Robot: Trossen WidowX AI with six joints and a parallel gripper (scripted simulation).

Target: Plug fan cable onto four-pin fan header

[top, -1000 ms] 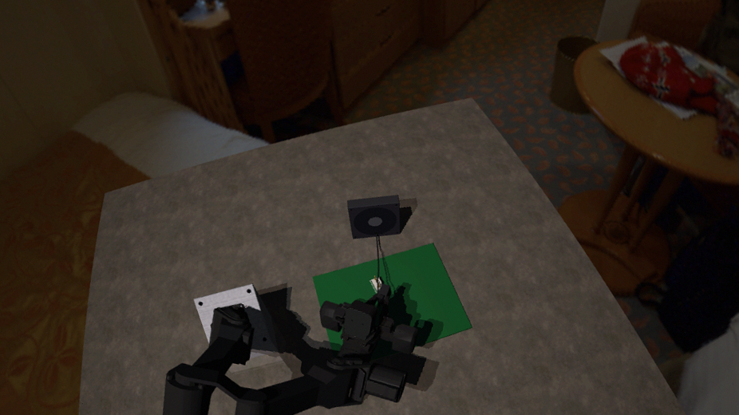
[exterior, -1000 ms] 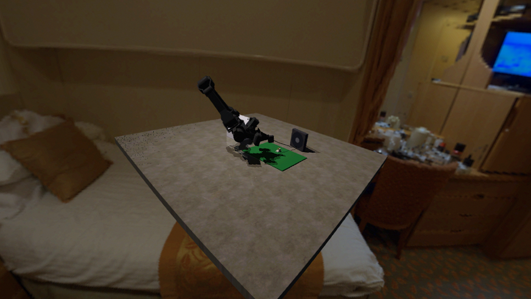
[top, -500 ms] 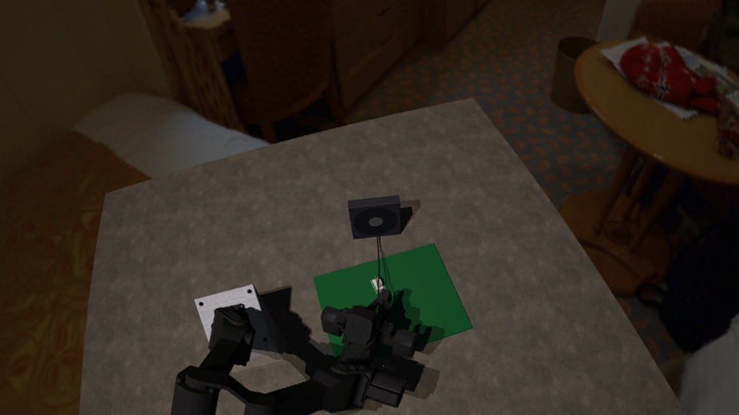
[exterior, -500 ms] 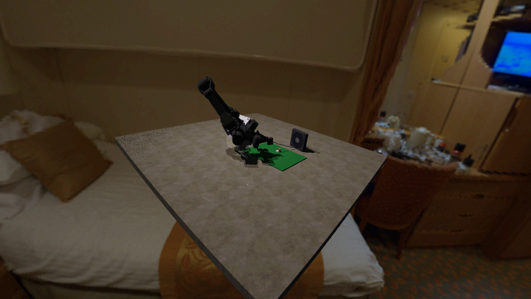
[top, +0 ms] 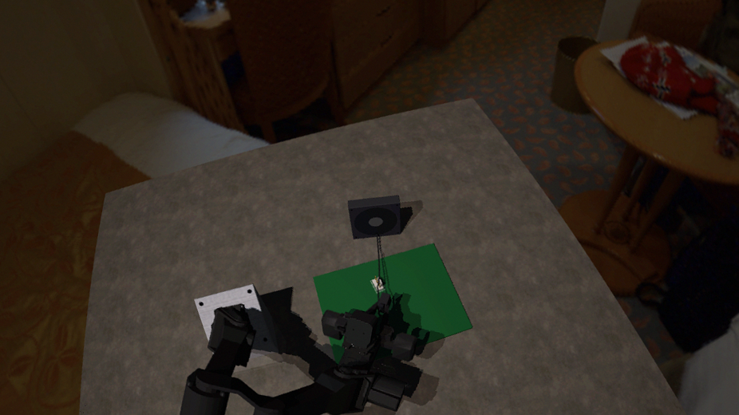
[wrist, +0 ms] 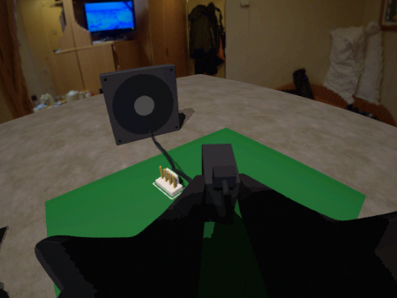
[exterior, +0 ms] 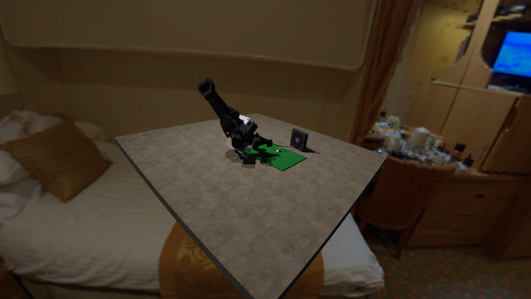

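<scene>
My gripper tip is now 100 mm above the green board, 40 mm to the right of it and 20 mm short of it. Round my gripper tip: white four-pin header: 90 mm to the left, 80 mm below, 10 mm ahead; then black fan: 230 mm to the left, 50 mm ahead, 20 mm below; then black plug: 10 mm to the left, 10 mm below.
</scene>
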